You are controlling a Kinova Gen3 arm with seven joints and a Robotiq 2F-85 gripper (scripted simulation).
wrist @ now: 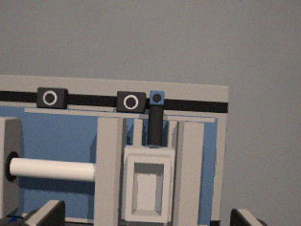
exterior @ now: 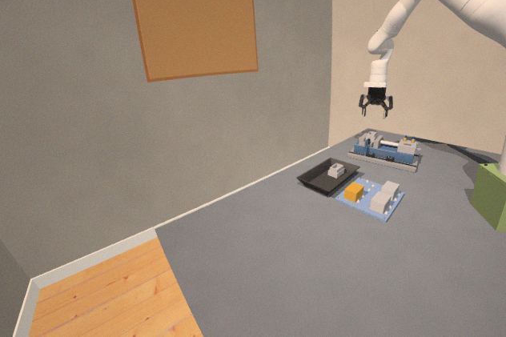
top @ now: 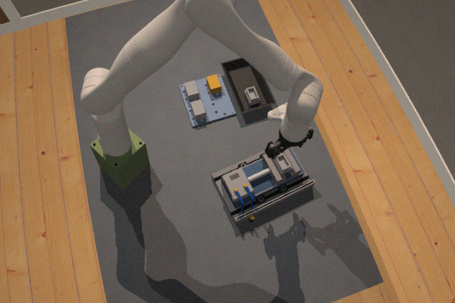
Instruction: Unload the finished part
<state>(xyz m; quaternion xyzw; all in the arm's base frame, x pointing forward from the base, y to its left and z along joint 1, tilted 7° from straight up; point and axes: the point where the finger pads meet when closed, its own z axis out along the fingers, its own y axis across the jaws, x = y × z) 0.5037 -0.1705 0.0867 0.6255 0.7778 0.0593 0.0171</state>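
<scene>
Now: the cylinder rod 8 cm behind my hand, 2 cm to the right of it and 12 cm below it. Round my hand: vise (6 cm behind, 1 cm to the right, 16 cm below); light blue fixture plate (18 cm behind, 35 cm to the left, 20 cm below); tray floor (2 cm behind, 36 cm to the left, 19 cm below).
</scene>
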